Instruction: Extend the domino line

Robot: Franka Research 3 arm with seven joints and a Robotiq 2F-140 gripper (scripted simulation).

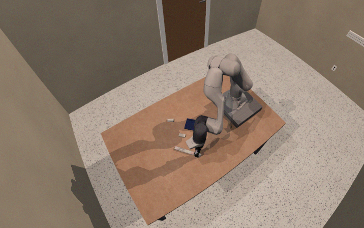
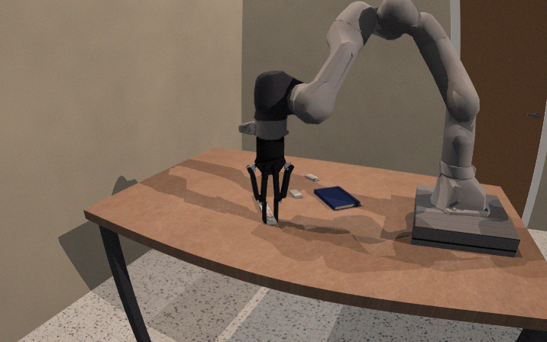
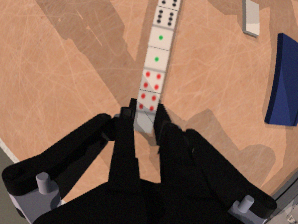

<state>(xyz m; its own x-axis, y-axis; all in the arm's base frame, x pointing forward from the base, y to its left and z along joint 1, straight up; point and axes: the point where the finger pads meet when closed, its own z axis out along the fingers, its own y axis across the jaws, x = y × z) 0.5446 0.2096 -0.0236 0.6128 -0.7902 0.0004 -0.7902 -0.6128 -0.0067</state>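
My gripper is now 30 mm above the domino. Also, from my hand: dark blue book (130 mm behind, 240 mm to the right, 30 mm below).
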